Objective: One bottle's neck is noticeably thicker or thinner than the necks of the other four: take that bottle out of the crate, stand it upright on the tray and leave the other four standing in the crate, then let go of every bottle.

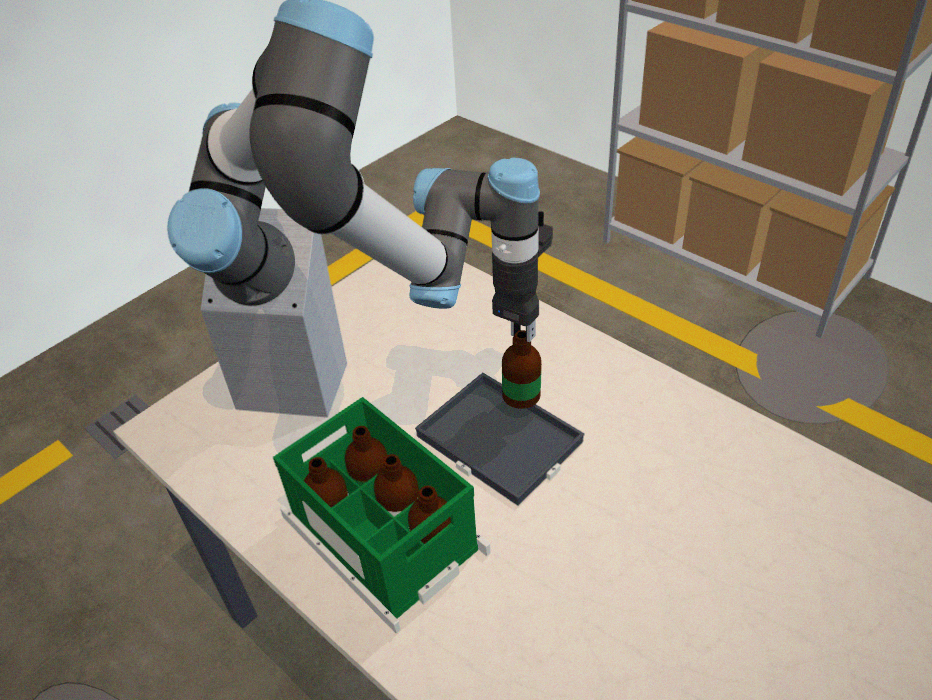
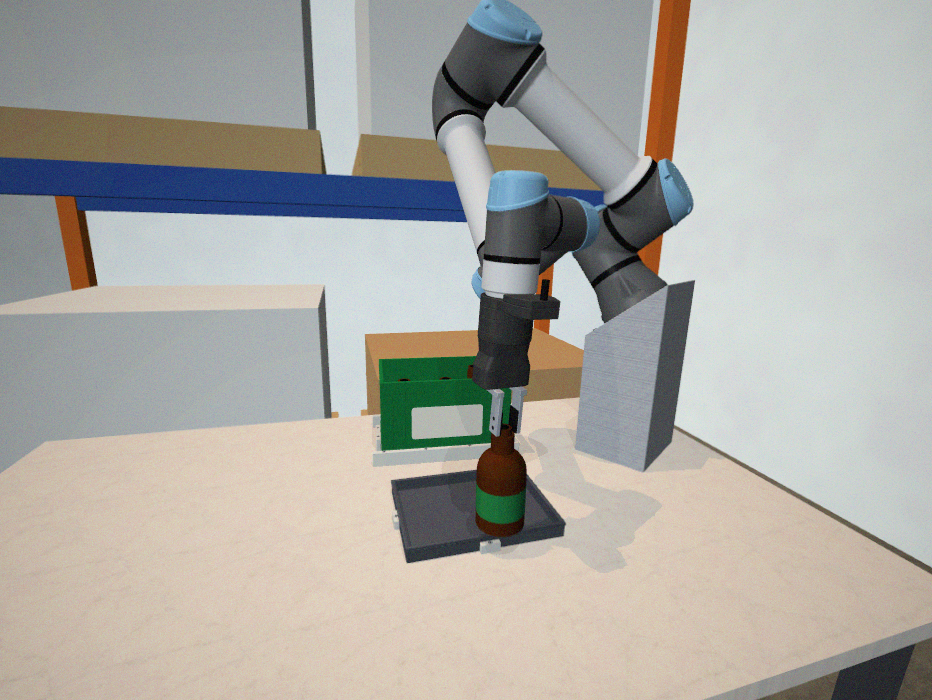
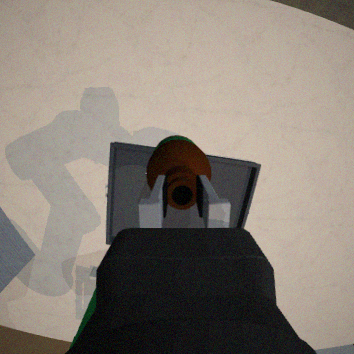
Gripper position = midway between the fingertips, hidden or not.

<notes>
In view: the gripper (image 2: 504, 431) and a brown bottle (image 1: 327, 483).
The gripper shows as well in image 1 (image 1: 523, 335) and in image 3 (image 3: 181, 187).
</notes>
